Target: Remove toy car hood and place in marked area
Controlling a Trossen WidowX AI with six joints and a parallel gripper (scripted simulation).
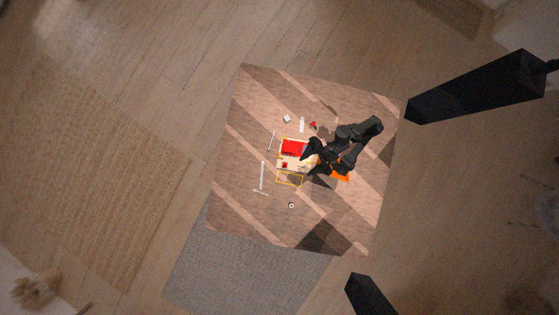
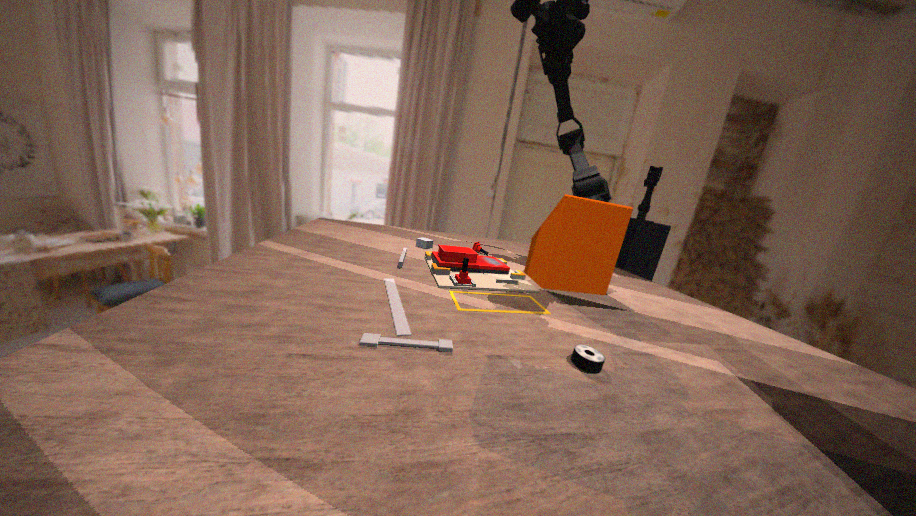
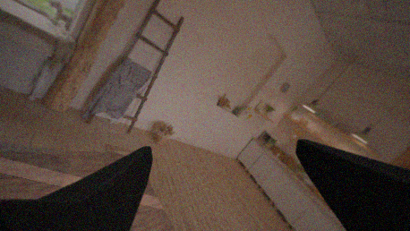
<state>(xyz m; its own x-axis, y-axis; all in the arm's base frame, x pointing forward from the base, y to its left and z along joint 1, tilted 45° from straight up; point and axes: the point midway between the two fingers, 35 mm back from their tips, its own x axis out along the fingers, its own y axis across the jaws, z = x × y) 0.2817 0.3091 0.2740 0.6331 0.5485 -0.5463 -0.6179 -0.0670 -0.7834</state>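
Right now my gripper tip is 570 mm above the red hood, 100 mm to the left of it and 50 mm short of it. The rest, counted from my gripper tip: black wheel 600 mm below, 290 mm to the left, 90 mm behind; beige fixture board 600 mm below, 80 mm to the right, 10 mm ahead; small grey block 590 mm below, 290 mm to the right, 140 mm ahead.
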